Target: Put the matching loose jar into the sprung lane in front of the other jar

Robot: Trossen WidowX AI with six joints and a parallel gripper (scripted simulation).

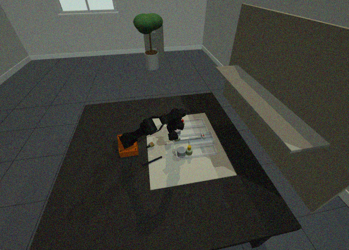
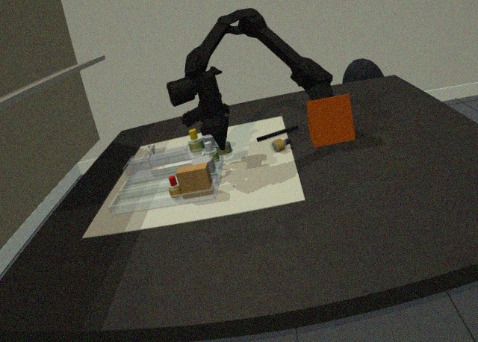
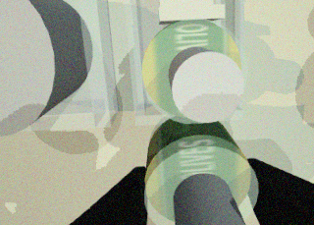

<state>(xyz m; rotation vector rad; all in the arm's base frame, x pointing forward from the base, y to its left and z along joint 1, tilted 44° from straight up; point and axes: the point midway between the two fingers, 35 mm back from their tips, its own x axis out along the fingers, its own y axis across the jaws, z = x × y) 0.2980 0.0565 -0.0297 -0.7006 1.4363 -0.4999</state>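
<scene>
Now: gripper tip 190 mm short of the clear lane rack, 10 mm to the left of it and 30 mm above it. Round my gripper tip: black stick: 140 mm behind, 170 mm to the right, 40 mm below; then brown box: 40 mm ahead, 170 mm to the left, 10 mm below; then pusher plate: 150 mm ahead, 20 mm to the right.
</scene>
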